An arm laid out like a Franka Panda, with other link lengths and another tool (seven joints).
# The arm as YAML. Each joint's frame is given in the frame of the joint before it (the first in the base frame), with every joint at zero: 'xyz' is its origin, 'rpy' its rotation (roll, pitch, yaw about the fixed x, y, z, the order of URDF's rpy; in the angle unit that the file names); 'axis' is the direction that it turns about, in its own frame. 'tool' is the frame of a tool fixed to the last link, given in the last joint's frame.
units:
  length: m
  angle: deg
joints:
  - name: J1
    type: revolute
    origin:
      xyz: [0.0, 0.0, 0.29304]
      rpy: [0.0, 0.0, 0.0]
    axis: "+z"
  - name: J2
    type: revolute
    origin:
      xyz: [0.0, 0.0, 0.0]
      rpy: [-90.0, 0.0, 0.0]
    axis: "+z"
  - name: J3
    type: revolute
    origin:
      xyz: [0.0, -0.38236, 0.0]
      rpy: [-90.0, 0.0, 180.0]
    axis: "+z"
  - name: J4
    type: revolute
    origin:
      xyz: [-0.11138, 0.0, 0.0]
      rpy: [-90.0, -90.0, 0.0]
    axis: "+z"
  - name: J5
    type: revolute
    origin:
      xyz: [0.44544, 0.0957, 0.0]
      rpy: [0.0, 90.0, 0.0]
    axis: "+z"
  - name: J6
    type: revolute
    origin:
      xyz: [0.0, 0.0, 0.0]
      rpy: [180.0, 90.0, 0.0]
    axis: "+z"
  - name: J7
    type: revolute
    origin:
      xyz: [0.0, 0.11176, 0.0]
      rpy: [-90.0, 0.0, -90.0]
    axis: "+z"
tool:
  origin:
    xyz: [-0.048, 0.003, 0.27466]
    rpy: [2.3, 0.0, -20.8]
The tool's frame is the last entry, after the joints.
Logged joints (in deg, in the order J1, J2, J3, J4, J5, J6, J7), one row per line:
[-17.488 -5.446 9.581 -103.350 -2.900 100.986 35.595]
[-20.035 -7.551 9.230 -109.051 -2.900 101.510 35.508]
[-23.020 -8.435 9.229 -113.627 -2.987 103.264 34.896]
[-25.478 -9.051 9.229 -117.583 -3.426 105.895 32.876]
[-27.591 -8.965 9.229 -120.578 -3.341 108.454 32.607]
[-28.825 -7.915 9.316 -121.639 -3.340 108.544 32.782]
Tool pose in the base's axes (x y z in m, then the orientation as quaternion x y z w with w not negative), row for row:
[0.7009 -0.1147 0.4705 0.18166 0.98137 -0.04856 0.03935]
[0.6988 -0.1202 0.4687 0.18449 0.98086 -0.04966 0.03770]
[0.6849 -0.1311 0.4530 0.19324 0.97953 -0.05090 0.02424]
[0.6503 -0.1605 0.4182 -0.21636 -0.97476 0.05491 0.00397]
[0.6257 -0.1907 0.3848 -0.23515 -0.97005 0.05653 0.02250]
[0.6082 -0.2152 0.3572 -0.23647 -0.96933 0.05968 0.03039]
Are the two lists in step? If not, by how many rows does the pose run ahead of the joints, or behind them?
The pose runs 2 rows behind the joints: the pose in row i belongs to the joints in row i - 2.
